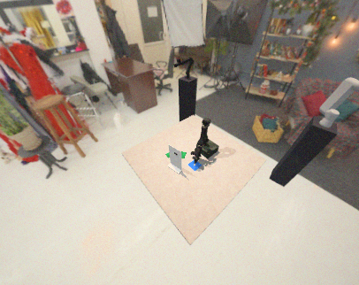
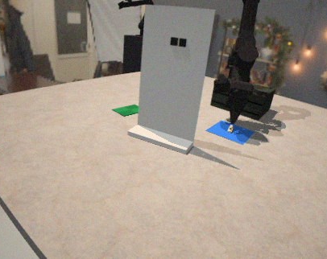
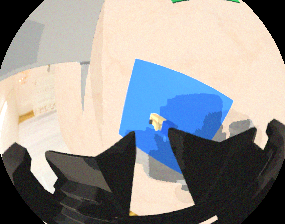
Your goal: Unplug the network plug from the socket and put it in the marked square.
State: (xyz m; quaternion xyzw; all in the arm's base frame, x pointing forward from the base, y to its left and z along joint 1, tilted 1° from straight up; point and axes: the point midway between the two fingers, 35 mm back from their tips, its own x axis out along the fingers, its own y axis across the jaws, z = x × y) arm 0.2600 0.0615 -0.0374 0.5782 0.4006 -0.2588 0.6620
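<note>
Now: gripper tip 2 cm above the blue plug. Round my gripper tip: blue square (3 cm below); then grey upright panel (17 cm ahead, 15 cm to the right, 12 cm above).
</note>
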